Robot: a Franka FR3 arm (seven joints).
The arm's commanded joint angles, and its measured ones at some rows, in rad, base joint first. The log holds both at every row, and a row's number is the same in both.
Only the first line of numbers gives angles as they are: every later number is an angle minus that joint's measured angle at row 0.
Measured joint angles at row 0:
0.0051 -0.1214 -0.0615 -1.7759 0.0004 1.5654 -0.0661
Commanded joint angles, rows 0 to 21:
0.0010 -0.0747 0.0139 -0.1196 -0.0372 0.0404 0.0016
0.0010 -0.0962 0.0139 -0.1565 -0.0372 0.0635 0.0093
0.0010 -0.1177 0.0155 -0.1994 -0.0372 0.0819 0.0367
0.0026 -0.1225 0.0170 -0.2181 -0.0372 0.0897 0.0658
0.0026 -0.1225 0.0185 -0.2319 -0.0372 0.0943 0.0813
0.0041 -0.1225 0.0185 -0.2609 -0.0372 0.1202 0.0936
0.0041 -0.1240 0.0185 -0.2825 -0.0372 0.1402 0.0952
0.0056 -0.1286 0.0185 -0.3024 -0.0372 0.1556 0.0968
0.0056 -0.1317 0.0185 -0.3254 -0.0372 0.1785 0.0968
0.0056 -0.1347 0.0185 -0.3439 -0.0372 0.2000 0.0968
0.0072 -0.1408 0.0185 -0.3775 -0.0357 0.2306 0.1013
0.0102 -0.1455 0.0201 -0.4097 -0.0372 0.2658 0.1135
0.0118 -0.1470 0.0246 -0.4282 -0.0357 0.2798 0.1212
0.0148 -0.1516 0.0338 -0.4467 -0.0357 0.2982 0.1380
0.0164 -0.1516 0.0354 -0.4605 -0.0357 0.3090 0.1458
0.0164 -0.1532 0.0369 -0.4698 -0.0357 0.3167 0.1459
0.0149 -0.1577 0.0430 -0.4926 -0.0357 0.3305 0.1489
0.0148 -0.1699 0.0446 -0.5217 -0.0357 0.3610 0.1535
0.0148 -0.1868 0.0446 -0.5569 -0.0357 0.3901 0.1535
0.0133 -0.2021 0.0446 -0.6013 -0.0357 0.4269 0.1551
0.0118 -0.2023 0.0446 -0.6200 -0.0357 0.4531 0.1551
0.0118 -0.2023 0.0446 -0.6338 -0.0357 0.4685 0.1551
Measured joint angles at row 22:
0.0088 -0.1411 0.0431 -0.5271 -0.0247 0.3846 0.1338
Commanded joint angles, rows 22 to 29:
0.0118 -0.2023 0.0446 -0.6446 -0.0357 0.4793 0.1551
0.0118 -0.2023 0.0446 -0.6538 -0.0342 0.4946 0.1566
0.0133 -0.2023 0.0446 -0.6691 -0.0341 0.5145 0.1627
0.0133 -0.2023 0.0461 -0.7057 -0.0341 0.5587 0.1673
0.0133 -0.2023 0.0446 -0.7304 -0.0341 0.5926 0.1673
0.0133 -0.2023 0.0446 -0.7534 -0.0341 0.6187 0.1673
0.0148 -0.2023 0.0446 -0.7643 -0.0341 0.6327 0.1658
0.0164 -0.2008 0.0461 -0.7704 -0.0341 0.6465 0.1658
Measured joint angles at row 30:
0.0089 -0.1653 0.0431 -0.7018 -0.0247 0.5807 0.1457
